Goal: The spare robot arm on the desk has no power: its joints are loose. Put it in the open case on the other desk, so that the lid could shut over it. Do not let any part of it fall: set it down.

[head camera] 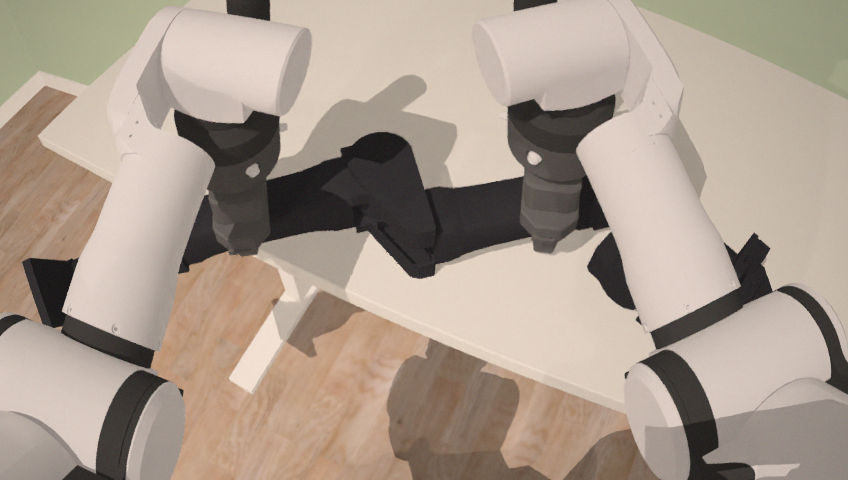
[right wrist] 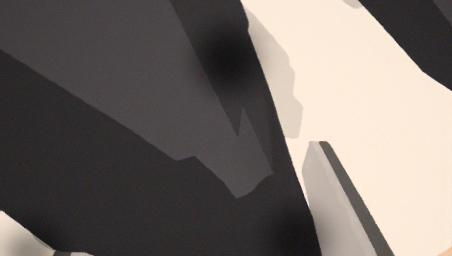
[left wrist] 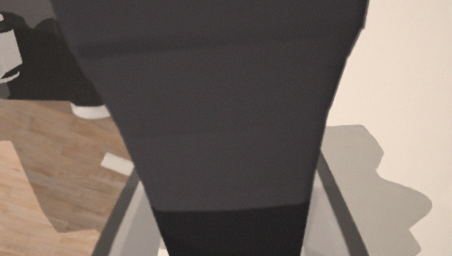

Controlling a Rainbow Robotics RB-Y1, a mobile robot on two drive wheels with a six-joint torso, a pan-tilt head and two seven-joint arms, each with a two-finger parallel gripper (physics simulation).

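Frame: origin at the robot's base, x ahead, y down, z left, level; centimetres.
Seen in the pictures: left gripper, fingertip midpoint: (head camera: 246,225) (left wrist: 230,151); right gripper, fingertip midpoint: (head camera: 546,215).
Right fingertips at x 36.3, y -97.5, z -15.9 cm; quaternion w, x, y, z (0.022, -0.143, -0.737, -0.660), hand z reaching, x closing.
Note:
A point is followed by its place in that frame.
The spare arm (head camera: 395,190) (left wrist: 225,100) (right wrist: 125,200) is black and jointed. It stretches across the head view, bent at a raised middle joint. Its flat left end juts past the desk edge above the floor; its other end is over the desk, partly hidden behind my right forearm. My left gripper (head camera: 242,240) {z 16.0, x 36.4, y -97.7 cm} (left wrist: 230,151) {z 16.0, x 36.4, y -97.7 cm} is shut on the left link, with a finger against each side. My right gripper (head camera: 544,237) {z -15.9, x 36.3, y -97.5 cm} (right wrist: 225,155) {z -15.9, x 36.3, y -97.5 cm} is shut on the right link; its far finger touches the link's side. The open case does not show in the head view.
The pale desk (head camera: 476,309) {z -7.6, x 26.8, y -95.2 cm} (left wrist: 410,60) {z 20.3, x 46.6, y -95.2 cm} (right wrist: 360,100) {z -16.7, x 30.3, y -95.2 cm} lies under much of the spare arm, its front edge running diagonally. A white desk leg (head camera: 267,350) stands below that edge. Wooden floor (head camera: 208,356) {z 56.0, x 64.5, y -0.2 cm} lies in front and at the left. Green walls stand behind.

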